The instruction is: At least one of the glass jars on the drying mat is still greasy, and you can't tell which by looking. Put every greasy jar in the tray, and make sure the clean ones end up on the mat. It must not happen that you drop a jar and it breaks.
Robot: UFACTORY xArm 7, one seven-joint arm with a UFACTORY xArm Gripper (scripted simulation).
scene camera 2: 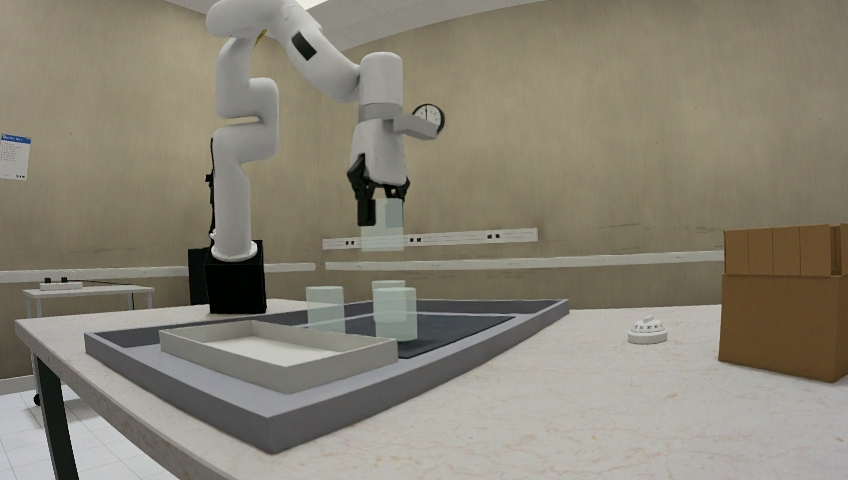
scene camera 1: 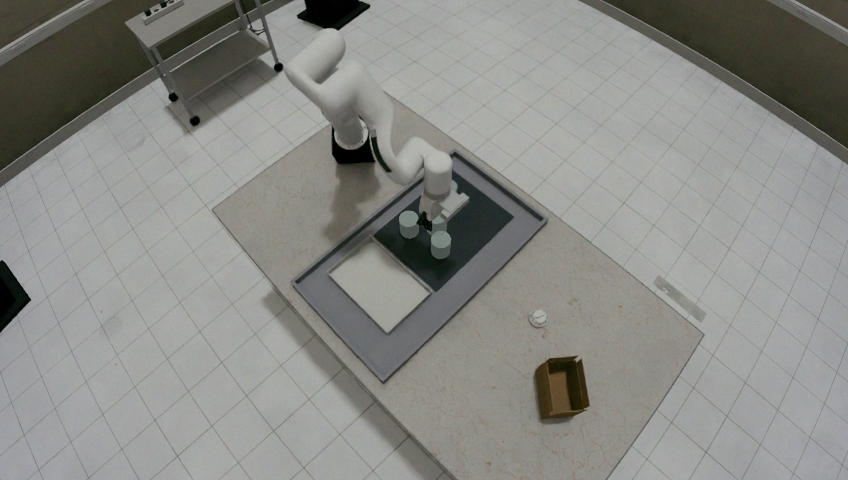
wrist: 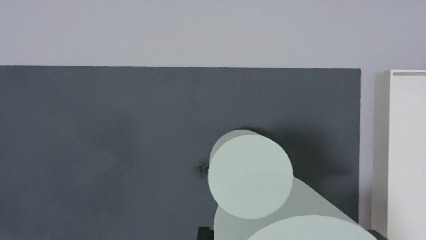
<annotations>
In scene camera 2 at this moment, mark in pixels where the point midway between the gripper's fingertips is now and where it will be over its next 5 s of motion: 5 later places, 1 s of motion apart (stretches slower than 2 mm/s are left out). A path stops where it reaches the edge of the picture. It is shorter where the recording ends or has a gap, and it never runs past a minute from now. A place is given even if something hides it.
My gripper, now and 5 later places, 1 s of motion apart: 380, 226; 337, 225; 290, 224; 257, 233; 259, 285; 261, 315
</annotations>
